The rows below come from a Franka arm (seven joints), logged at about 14 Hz.
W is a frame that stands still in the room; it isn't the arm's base.
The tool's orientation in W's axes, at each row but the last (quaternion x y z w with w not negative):
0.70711, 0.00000, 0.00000, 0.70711
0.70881, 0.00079, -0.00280, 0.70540
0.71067, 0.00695, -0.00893, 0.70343
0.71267, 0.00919, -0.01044, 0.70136
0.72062, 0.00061, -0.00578, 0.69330
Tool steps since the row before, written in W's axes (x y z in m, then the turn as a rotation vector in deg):
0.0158, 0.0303, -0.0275, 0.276, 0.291, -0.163
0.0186, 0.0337, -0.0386, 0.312, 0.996, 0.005
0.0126, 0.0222, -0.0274, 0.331, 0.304, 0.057
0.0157, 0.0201, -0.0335, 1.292, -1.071, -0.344
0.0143, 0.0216, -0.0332, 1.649, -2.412, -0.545
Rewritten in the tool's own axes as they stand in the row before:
0.0158, -0.0275, -0.0303, 0.276, -0.163, -0.291
0.0187, -0.0387, -0.0336, 0.309, 0.002, -0.997
0.0132, -0.0273, -0.0220, 0.329, 0.061, -0.306
0.0166, -0.0334, -0.0196, 1.303, -0.291, 1.074
0.0144, -0.0339, -0.0204, 1.671, -0.437, 2.419

